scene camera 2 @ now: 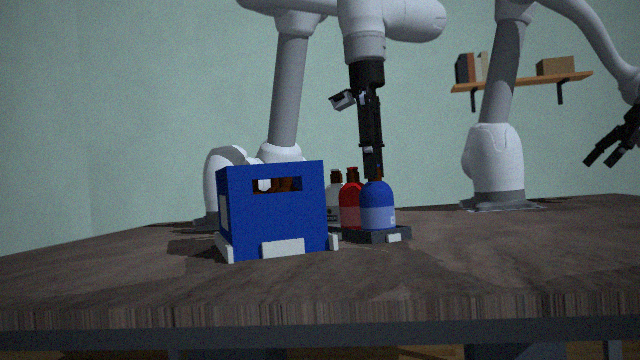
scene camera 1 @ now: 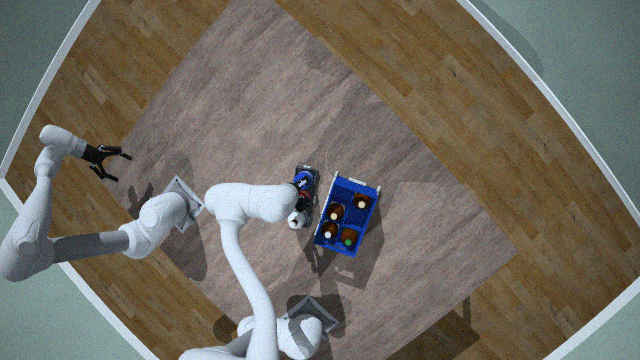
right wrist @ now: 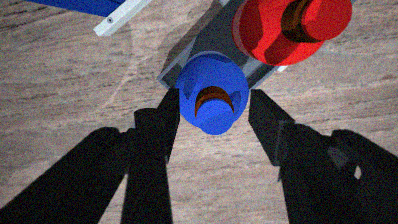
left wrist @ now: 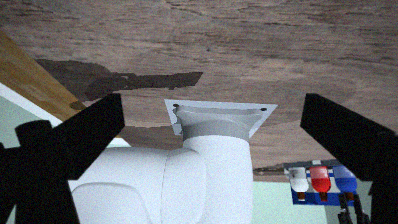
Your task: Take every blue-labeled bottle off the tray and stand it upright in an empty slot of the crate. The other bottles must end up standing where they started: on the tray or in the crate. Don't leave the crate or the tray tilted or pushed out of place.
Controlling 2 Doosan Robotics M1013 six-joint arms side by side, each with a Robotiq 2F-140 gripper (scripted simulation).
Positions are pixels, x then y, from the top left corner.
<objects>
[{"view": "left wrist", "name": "my left gripper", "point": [212, 110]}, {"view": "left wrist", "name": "arm base plate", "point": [175, 120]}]
</objects>
